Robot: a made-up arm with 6 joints.
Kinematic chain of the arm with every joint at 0, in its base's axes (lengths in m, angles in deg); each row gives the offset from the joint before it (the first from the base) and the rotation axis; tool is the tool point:
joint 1: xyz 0 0 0.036 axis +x
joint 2: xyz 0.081 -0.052 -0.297 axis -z
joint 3: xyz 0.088 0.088 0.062 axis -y
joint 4: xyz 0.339 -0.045 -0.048 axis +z
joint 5: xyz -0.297 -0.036 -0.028 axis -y
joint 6: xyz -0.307 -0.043 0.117 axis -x
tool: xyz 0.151 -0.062 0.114
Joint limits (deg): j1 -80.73..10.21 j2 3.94..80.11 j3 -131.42..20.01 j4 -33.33..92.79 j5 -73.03..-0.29 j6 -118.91..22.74
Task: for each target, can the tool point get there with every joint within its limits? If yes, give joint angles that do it. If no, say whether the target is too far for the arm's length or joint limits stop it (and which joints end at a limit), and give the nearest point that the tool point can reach.
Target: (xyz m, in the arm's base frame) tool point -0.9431 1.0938 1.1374
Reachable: no: too far | nearest point -0.2284 -0.0166 0.6569 | short by 1.405 m
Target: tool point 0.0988 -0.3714 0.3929
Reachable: yes | joints -73.13 24.35 -27.54 33.40 -18.10 -88.51
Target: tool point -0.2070 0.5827 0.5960
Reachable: no: joint limits stop it (at a limit: joint 1, joint 2, joint 3, joint 4) | nearest point -0.1243 0.0319 0.5905 | short by 0.557 m
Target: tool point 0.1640 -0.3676 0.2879
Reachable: yes | joints -54.96 17.51 -1.11 28.76 -30.30 -73.38
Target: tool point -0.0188 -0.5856 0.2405
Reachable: yes | joints -65.13 28.39 -109.69 43.98 -25.60 -72.08
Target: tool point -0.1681 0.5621 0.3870
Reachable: no: joint limits stop it (at a limit: joint 1, joint 2, joint 3, joint 6) | nearest point -0.1269 0.0166 0.4859 | short by 0.556 m
